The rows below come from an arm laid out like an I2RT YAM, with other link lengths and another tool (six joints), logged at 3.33 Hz.
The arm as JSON. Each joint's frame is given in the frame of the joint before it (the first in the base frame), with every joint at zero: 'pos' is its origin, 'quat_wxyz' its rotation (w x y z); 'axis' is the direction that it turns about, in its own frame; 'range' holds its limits. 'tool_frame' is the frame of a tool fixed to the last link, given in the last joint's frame.
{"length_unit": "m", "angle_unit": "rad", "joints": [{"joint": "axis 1", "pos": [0.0, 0.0, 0.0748], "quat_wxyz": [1.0, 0.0, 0.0, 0.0], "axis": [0.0, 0.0, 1.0], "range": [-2.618, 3.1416]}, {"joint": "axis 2", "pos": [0.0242, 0.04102, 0.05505], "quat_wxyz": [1.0, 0.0, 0.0, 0.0], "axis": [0.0, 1.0, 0.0], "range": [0.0, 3.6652]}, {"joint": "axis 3", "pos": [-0.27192, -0.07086, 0.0], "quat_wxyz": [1.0, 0.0, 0.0, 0.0], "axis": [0.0, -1.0, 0.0], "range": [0.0, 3.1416]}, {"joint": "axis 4", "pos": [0.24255, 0.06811, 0.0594], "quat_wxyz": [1.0, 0.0, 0.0, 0.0], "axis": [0.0, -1.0, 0.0], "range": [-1.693, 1.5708]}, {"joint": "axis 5", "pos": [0.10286, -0.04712, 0.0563], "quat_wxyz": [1.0, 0.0, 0.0, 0.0], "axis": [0.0, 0.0, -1.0], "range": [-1.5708, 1.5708]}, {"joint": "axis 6", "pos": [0.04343, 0.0, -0.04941], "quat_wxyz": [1.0, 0.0, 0.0, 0.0], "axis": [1.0, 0.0, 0.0], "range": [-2.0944, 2.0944]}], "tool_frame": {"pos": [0.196, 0.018, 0.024], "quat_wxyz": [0.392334, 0.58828, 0.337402, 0.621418]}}
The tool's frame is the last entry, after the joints.
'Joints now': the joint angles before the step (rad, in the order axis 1, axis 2, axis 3, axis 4, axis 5, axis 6). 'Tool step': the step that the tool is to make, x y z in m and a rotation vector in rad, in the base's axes. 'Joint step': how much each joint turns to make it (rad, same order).
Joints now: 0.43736 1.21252 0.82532 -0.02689 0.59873 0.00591
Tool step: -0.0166 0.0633 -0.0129 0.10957 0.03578 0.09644
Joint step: 0.13453 0.01556 0.01772 -0.06023 -0.01428 0.14281
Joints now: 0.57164 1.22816 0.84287 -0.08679 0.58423 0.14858
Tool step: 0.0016 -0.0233 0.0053 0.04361 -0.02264 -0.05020
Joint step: -0.04614 -0.03283 -0.03010 0.02321 -0.00761 0.02939
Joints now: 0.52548 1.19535 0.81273 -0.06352 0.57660 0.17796
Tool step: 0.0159 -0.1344 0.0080 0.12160 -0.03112 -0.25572
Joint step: -0.32441 -0.03471 -0.01611 0.01616 -0.10466 0.07469
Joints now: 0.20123 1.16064 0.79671 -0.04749 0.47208 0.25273
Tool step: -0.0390 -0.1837 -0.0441 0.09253 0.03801 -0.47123
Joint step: -0.35324 0.08414 -0.01603 -0.01047 0.06409 0.15526
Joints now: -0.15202 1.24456 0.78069 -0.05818 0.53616 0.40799
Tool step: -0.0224 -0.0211 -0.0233 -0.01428 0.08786 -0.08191
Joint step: -0.02407 0.01637 -0.00094 -0.07156 0.06406 0.00837
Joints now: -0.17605 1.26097 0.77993 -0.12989 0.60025 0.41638
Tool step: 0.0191 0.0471 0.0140 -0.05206 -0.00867 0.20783
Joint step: 0.05261 -0.07770 -0.06216 0.07755 -0.10455 -0.14688
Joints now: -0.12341 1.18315 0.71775 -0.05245 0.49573 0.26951
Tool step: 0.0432 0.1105 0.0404 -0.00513 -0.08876 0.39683
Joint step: 0.10648 -0.03521 0.01345 0.08867 -0.26242 -0.13350
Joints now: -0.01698 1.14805 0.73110 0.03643 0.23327 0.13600
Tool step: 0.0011 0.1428 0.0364 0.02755 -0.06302 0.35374
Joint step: 0.22958 -0.01704 0.05126 0.00075 -0.12405 -0.02254
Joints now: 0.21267 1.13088 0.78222 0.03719 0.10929 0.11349
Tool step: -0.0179 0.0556 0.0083 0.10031 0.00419 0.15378
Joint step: 0.06826 -0.02443 -0.00613 -0.00152 -0.11104 0.06827
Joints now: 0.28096 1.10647 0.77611 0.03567 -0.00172 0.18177
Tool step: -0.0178 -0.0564 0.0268 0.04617 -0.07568 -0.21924
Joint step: 0.00990 -0.15285 -0.07163 -0.00379 0.21590 0.08049
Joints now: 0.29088 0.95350 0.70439 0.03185 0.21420 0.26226
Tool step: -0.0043 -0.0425 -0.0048 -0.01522 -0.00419 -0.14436
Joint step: -0.02597 -0.03523 -0.03374 -0.00453 0.11900 0.01068
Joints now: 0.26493 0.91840 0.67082 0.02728 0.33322 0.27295
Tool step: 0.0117 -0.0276 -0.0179 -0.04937 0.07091 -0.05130
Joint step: -0.07720 0.05940 0.04280 -0.05091 -0.01693 -0.03973
